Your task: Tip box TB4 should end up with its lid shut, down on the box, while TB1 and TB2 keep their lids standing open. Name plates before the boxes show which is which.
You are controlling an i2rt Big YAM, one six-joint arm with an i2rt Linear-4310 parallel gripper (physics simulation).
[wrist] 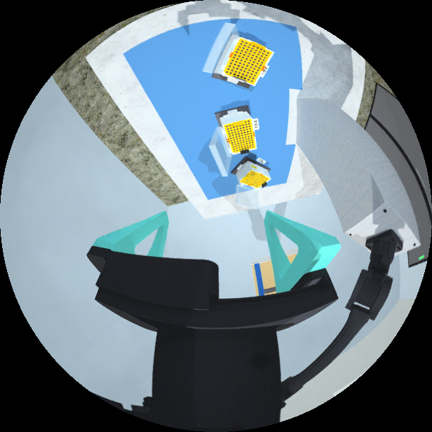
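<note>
Three tip boxes with yellow perforated tops stand in a row on a blue mat. The middle box [240, 135] has a name plate [256, 123] that seems to read TB4; its clear lid [220, 152] stands open on its left side. The far box [248, 61] has its clear lid [220, 48] standing open at the left. The near box [254, 178] is smaller in view, with its clear lid [247, 196] open on the near side. The far and near plates are too small to read surely. My gripper [216, 216] is wide open and empty, short of the boxes and apart from them.
The blue mat [170, 75] lies on a white speckled table [112, 65]. A large grey metal block [340, 150] stands to the right of the boxes, with a dark panel [400, 135] beyond. A cardboard-coloured item with a blue stripe [258, 280] lies low behind the right finger.
</note>
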